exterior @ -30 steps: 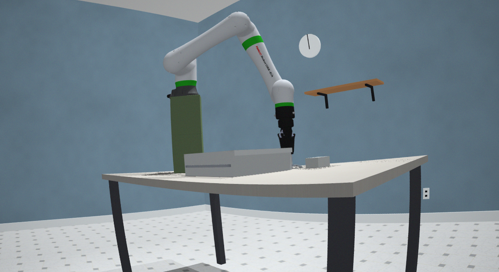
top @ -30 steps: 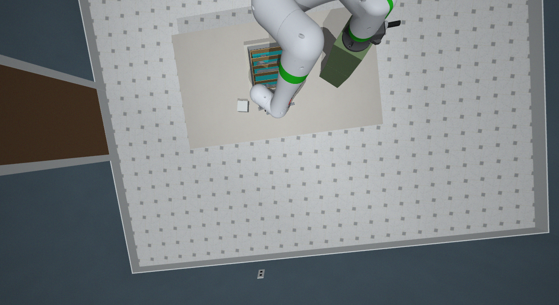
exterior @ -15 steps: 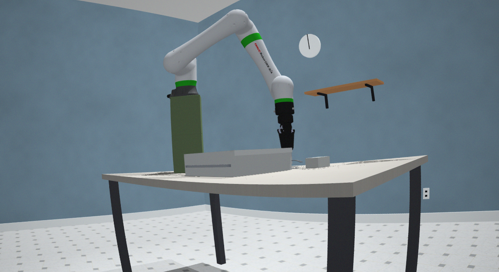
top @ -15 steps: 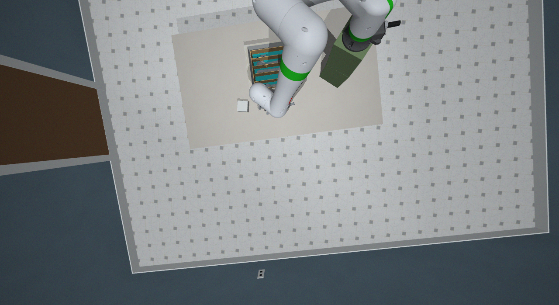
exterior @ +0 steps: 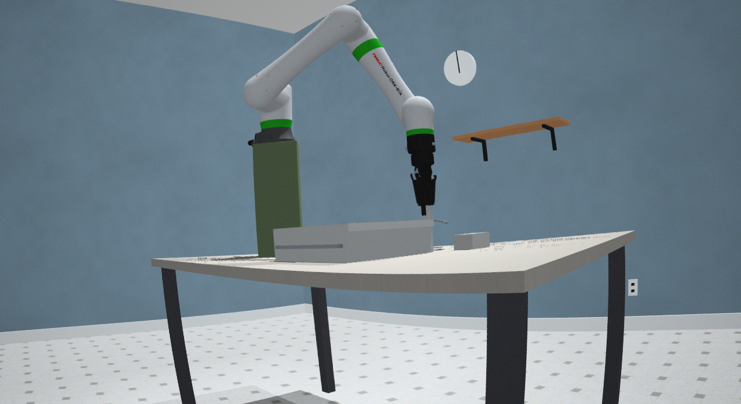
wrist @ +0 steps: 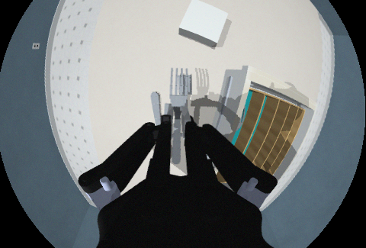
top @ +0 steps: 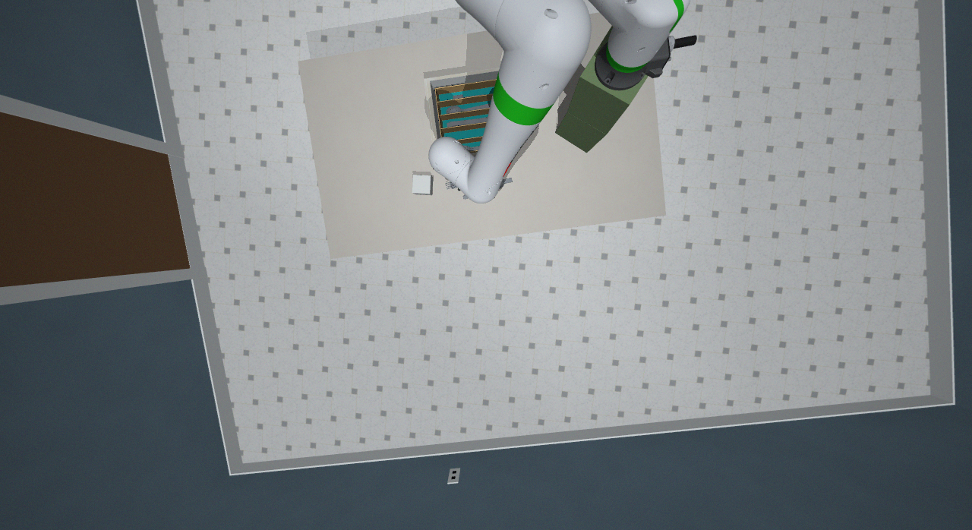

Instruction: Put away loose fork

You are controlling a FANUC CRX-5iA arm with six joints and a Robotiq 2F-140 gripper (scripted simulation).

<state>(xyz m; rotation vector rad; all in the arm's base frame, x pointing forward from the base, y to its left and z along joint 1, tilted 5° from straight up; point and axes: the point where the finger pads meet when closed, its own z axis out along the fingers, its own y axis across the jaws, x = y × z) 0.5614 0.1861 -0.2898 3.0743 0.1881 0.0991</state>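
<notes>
The cutlery tray lies 70 mm behind my hand, 270 mm to the right of it and 60 mm below it. Round my hand: white box (190 mm ahead, 20 mm to the right, 90 mm below).
</notes>
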